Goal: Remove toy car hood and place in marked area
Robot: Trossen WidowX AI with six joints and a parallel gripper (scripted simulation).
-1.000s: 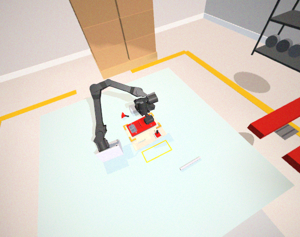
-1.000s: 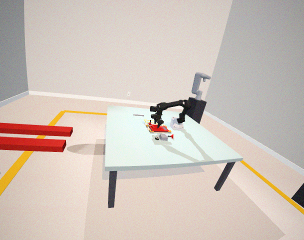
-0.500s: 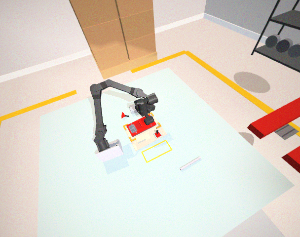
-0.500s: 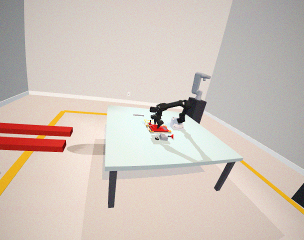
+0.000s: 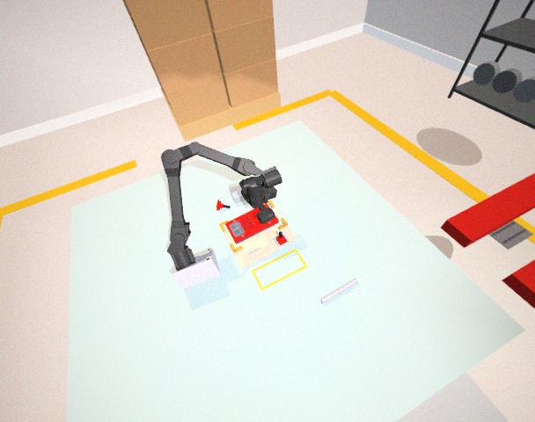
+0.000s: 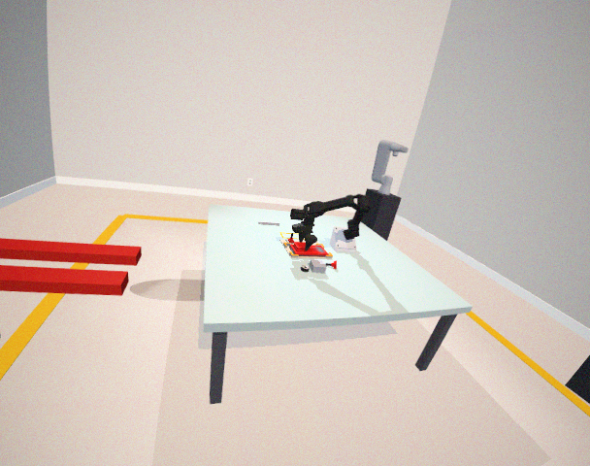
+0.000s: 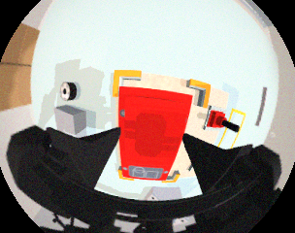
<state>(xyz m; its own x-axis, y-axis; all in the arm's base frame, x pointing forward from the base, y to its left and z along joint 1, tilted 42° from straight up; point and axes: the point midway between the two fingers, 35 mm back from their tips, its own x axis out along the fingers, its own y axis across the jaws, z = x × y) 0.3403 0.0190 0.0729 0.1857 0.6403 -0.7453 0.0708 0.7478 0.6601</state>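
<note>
The red hood is right at my gripper tip. From my gripper tip the other things lie so: thin grey bar: 6 cm ahead, 42 cm to the right, 3 cm below.
</note>
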